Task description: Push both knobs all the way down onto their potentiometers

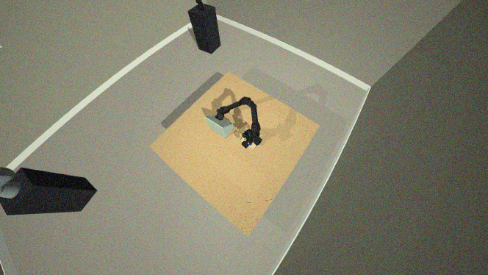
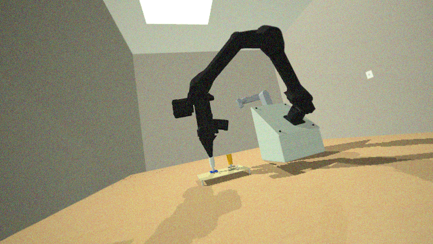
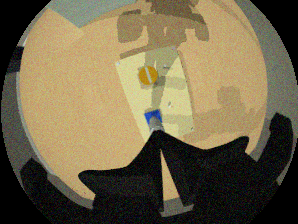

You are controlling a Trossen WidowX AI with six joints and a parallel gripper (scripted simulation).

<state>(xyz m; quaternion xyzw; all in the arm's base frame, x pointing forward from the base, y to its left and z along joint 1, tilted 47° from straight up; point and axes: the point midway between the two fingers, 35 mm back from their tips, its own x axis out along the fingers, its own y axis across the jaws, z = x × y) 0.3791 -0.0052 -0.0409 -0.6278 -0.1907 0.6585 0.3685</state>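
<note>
The orange knob lies 60 mm behind my gripper tip, 20 mm to the left of it and 20 mm below it.
</note>
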